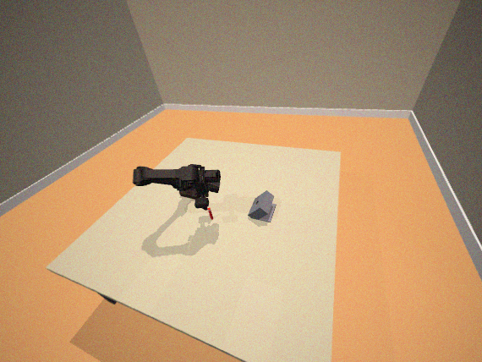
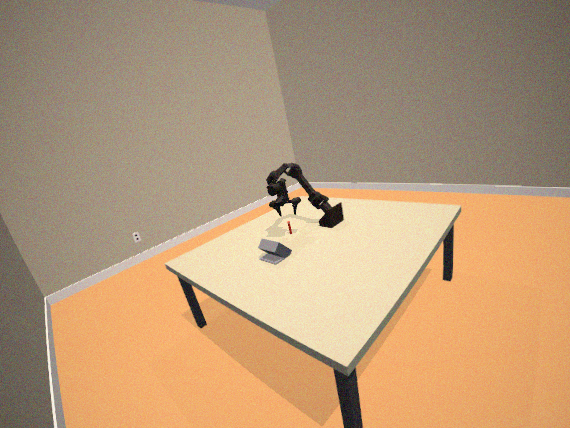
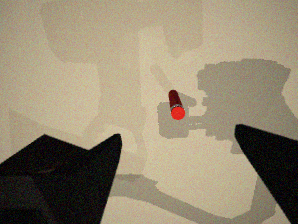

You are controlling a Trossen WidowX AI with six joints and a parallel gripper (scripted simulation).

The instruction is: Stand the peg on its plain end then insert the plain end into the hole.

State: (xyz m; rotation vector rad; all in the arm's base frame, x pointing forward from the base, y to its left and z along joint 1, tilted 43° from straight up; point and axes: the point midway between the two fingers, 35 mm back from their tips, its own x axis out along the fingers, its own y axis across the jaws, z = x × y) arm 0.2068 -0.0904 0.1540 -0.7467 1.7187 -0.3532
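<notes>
The peg is 6 cm below my gripper tip. From my gripper tip the other things lie so: grey sloped panel: 26 cm ahead, 9 cm to the left, 8 cm below; then flat foot plate: 28 cm ahead, 9 cm to the left, 12 cm below.
</notes>
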